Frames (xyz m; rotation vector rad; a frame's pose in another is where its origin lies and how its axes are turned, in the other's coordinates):
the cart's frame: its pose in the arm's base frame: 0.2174 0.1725 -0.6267 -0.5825 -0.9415 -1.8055
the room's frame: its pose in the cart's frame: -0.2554 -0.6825 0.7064 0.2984 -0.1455 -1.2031
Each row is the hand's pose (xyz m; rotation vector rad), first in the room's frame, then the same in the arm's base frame.
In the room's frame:
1: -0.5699 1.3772 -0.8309 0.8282 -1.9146 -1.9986
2: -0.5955 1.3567 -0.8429 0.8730 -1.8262 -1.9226
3: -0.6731 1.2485 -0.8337 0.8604 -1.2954 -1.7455
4: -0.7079 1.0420 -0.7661 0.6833 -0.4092 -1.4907
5: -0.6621 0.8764 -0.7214 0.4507 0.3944 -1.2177
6: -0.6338 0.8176 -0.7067 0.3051 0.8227 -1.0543
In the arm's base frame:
1: 0.1921 -0.1690 0.4624 0.2593 0.5406 -0.0962
2: 0.2197 -0.1734 0.4414 0.2448 0.6404 -0.0464
3: 0.3042 -0.1290 0.3482 -0.0049 0.9767 0.2695
4: 0.3502 0.0004 0.1762 -0.5970 1.3659 0.8082
5: 0.3142 0.0932 0.0292 -1.3029 1.5526 1.2627
6: 0.2895 0.1247 -0.0244 -1.7531 1.5568 1.4648

